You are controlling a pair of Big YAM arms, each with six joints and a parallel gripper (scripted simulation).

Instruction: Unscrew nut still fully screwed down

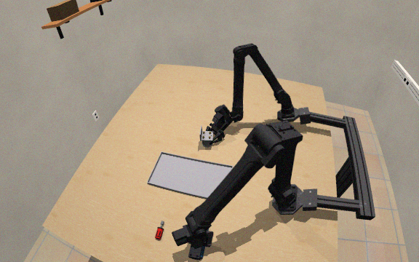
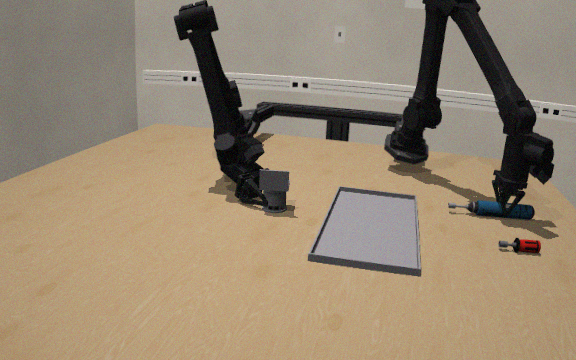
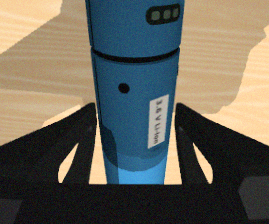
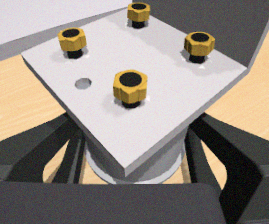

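My right gripper is now 5 cm below the grey bracket. Round my right hand: shallow grey tray 25 cm to the left, 4 cm ahead, 2 cm below; then small red-handled screwdriver 59 cm to the left, 9 cm ahead, 1 cm below.
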